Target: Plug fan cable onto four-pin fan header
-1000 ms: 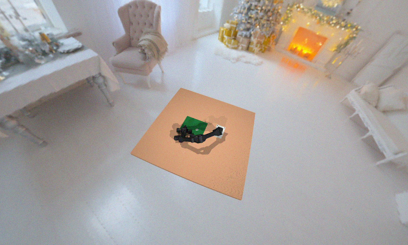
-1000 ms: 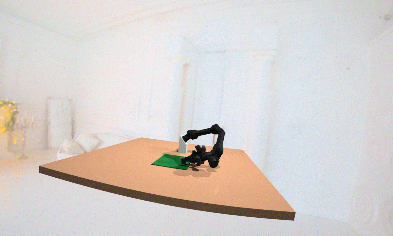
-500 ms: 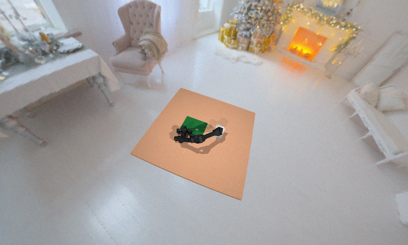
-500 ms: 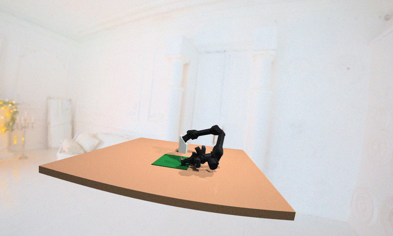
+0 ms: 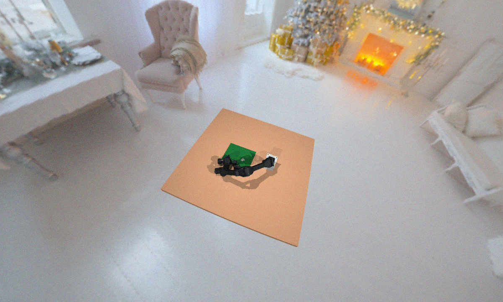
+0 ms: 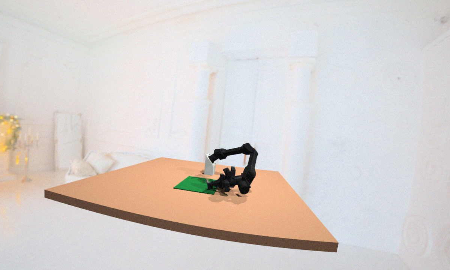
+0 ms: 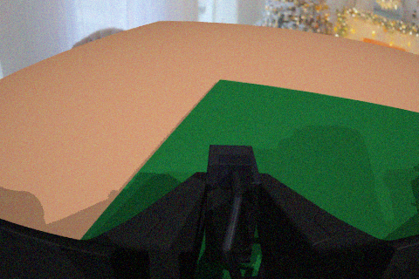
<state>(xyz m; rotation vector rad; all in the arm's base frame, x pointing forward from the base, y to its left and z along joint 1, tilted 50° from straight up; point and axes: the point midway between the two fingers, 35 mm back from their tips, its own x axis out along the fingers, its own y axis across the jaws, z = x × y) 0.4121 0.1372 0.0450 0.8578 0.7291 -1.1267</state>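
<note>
The dark plug is 10 mm below my gripper tip. Also, from my gripper tip: green board (90 mm behind, 90 mm to the right, 50 mm below); black fan (180 mm behind, 110 mm to the left, 20 mm above).
</note>
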